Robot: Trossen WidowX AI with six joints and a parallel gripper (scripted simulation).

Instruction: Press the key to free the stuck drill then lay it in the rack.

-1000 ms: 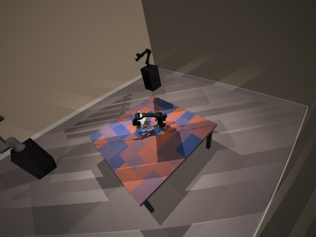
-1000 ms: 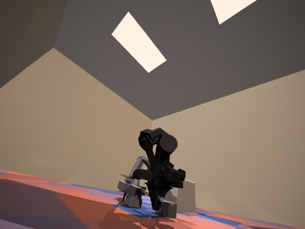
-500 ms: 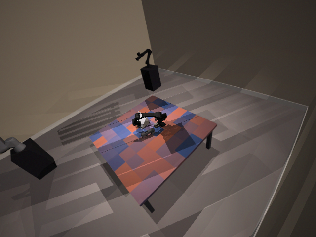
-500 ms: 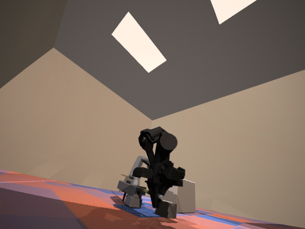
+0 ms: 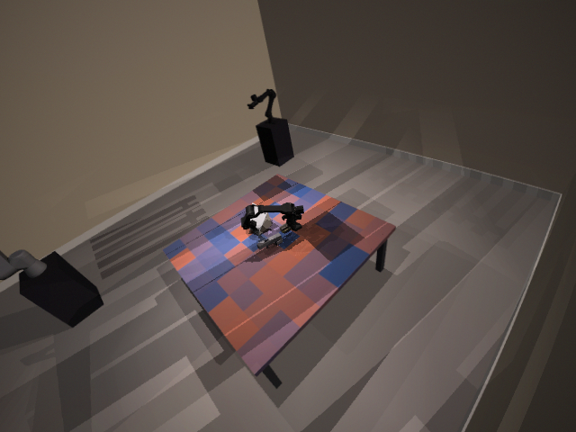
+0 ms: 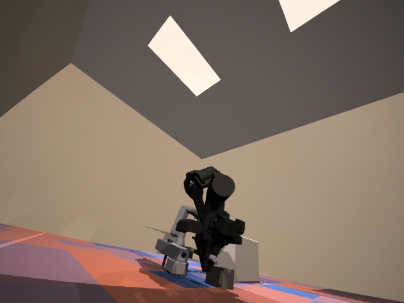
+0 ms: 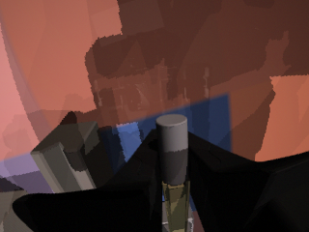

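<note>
Right now my gripper tip is 40 mm to the left of the drill, 40 mm below it and 10 mm past it. From my gripper tip the other things lie so: small dark part (220 mm to the right, 50 mm behind, 30 mm above); rack (80 mm behind, 10 mm to the right, 10 mm below).
</note>
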